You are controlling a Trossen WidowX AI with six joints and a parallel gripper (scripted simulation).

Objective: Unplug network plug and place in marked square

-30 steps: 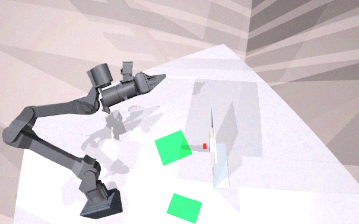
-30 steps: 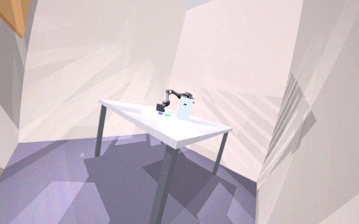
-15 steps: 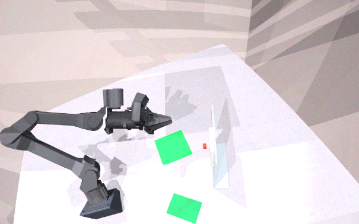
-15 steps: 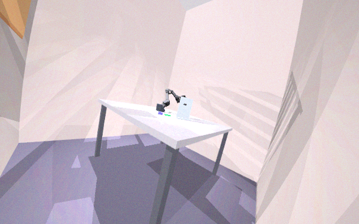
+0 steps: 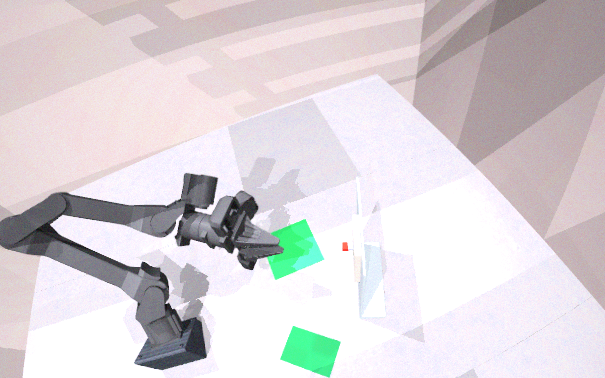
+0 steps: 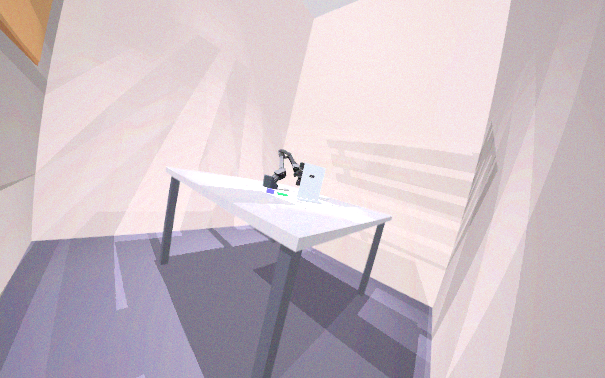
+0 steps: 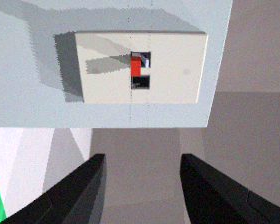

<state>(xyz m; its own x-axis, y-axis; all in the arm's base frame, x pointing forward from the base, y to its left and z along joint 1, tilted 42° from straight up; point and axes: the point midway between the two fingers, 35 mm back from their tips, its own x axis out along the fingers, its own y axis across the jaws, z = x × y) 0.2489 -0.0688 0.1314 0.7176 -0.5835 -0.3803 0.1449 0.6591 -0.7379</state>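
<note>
My gripper tip is now 110 mm short of the network plug and 60 mm to the left of it. Also, from my gripper tip: upright panel: 120 mm ahead, 80 mm to the right, 60 mm below.
</note>
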